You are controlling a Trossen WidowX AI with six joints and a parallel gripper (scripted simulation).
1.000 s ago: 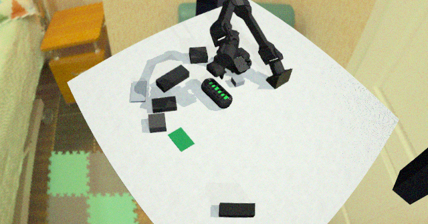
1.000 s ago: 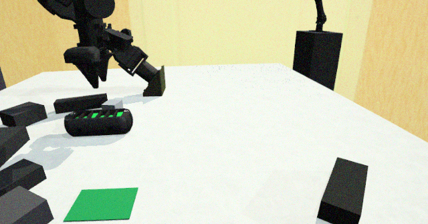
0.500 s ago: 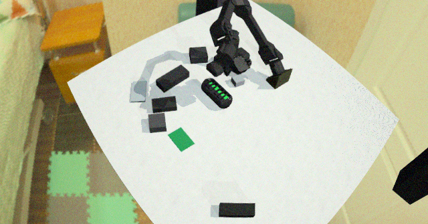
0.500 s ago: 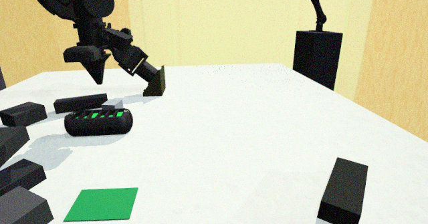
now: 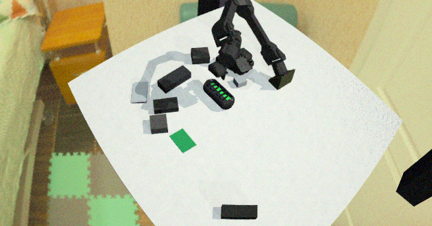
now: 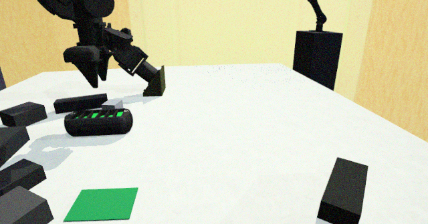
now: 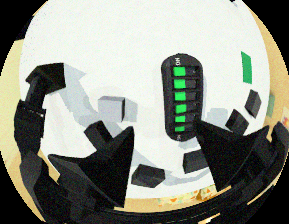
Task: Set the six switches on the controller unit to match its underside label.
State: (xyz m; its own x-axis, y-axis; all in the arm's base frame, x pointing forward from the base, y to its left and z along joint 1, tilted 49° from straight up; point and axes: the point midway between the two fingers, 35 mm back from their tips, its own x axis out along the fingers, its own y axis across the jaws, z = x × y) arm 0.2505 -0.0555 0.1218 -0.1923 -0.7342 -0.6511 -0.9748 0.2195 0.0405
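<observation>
Now: the small grey cube 90 mm behind my gripper tip and 90 mm below it. Round my gripper tip: green card (300 mm ahead, 50 mm to the left, 110 mm below); light grey plate (280 mm ahead, 270 mm to the right, 100 mm below).
</observation>
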